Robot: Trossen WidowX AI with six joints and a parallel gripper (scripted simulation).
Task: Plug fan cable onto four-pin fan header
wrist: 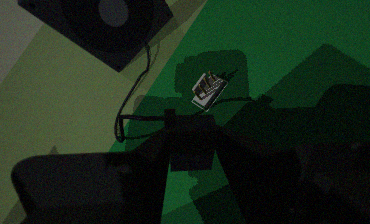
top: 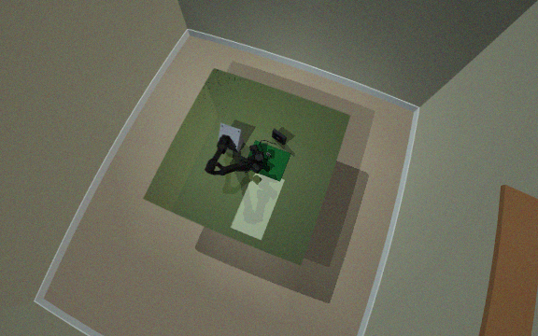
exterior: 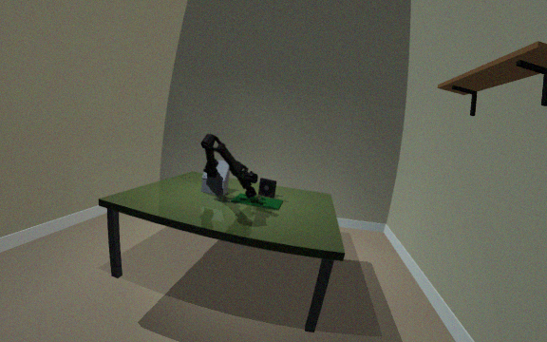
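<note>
My gripper tip is now 40 mm short of the four-pin header, 20 mm to the right of it and 40 mm above it. From my gripper tip the other things lie so: green board (50 mm ahead, 20 mm to the right, 60 mm below); black fan (80 mm ahead, 160 mm to the left, 10 mm above); dark plug (10 mm behind).
</note>
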